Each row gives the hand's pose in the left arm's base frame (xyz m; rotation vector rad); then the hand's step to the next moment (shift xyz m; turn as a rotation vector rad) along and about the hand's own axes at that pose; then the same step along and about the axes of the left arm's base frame.
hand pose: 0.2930 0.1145 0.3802 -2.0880 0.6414 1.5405
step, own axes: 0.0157 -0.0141 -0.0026 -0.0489 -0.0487 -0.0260
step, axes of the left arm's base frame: 0.0147 0.0080 -0.0131 0.0364 0.0268 0.0583
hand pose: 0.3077 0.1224 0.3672 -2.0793 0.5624 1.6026
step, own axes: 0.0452 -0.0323 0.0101 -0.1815 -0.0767 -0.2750
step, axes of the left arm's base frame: 0.0214 0.0301 -0.0427 0.2159 -0.0887 0.2449
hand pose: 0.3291 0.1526 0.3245 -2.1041 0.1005 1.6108
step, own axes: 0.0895 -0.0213 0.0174 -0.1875 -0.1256 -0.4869
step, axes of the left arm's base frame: 0.0189 0.0465 -0.0790 0.4193 -0.1353 0.3064
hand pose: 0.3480 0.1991 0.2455 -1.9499 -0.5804 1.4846
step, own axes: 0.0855 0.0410 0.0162 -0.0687 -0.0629 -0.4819
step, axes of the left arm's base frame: 0.0070 0.0310 -0.0908 0.4458 -0.0999 0.1794
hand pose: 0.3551 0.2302 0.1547 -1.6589 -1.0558 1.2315
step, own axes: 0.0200 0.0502 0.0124 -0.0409 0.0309 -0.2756
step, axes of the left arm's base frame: -0.0005 0.0034 -0.0553 0.2653 -0.0809 0.0410
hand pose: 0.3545 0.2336 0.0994 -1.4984 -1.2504 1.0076
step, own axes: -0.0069 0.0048 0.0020 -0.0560 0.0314 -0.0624
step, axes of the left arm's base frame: -0.0018 -0.0069 -0.0049 0.0589 -0.0662 -0.0127
